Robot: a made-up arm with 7 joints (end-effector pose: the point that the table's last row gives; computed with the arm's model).
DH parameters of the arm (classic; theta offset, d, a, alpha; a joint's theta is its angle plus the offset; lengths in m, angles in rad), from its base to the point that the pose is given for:
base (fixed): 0.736 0 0.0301 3.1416
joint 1: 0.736 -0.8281 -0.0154 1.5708
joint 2: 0 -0.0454 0.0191 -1.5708
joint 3: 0 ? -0.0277 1.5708
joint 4: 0 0.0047 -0.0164 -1.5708
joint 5: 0 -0.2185 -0.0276 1.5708
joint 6: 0 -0.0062 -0.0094 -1.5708
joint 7: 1.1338 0 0.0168 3.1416
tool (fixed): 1.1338 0.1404 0 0
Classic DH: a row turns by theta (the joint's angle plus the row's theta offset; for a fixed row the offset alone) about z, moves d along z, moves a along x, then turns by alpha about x.
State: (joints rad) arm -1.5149 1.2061 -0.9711 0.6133 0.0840 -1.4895 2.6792
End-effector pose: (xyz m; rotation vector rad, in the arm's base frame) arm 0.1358 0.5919 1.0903 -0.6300 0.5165 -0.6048
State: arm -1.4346 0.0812 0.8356 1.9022 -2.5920 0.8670 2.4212
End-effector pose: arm 0.3028 0.2467 1.1378 -0.5891 1.1543 1.0199
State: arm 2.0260 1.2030 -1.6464 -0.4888 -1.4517 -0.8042 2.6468
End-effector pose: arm -0.4633 -0.4359 0.8895 2.2720 0.0869 -1.0458
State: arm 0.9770 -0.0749 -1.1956 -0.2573 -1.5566 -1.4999 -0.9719
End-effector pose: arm -0.0981 -0.1507 1.4329 0.4918 -1.9462 2.2907
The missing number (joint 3, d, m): -0.3711
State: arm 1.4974 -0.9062 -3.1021 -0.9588 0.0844 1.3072 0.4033
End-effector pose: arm -0.0293 0.3684 1.3624 -1.0945 0.7219 0.9580
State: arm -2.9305 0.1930 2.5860 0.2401 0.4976 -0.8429 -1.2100
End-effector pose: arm -0.1982 0.1243 1.5026 -0.6442 -0.5901 1.0338
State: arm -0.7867 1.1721 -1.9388 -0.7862 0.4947 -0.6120 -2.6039
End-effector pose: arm 0.6478 0.0993 0.9601 -1.3527 1.4426 -1.9239
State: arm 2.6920 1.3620 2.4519 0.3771 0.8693 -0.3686 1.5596
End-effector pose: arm -0.6578 -0.1862 0.9227 1.2206 -0.9828 -1.1992
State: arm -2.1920 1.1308 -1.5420 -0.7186 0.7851 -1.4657 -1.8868
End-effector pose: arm 0.0790 0.4962 1.1296 -1.2926 0.6072 -2.3787
